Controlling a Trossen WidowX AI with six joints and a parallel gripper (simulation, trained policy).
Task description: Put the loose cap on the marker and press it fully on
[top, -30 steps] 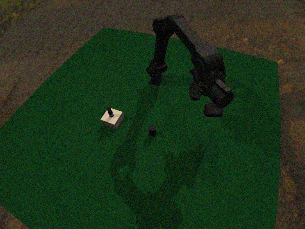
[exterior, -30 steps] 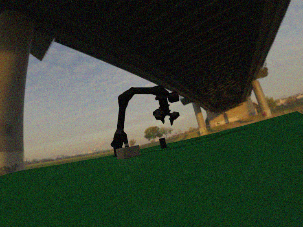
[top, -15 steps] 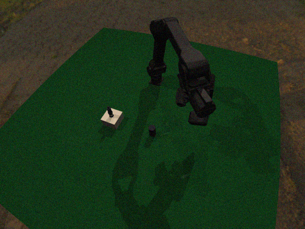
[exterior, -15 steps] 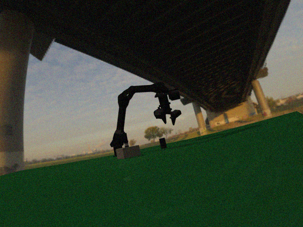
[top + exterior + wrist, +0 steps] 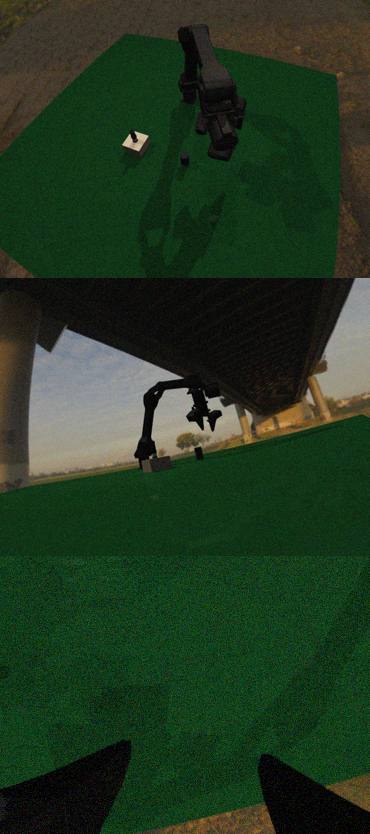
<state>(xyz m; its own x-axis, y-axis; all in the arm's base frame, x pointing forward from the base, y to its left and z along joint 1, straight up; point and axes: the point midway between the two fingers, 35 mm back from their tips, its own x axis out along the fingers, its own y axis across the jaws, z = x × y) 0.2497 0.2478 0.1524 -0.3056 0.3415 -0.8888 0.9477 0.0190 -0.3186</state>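
Now: the dark cap 70 mm ahead of my gripper tip, 150 mm to the right of it and 100 mm below it. Round my gripper tip: pale holder block 70 mm ahead, 340 mm to the right, 100 mm below.
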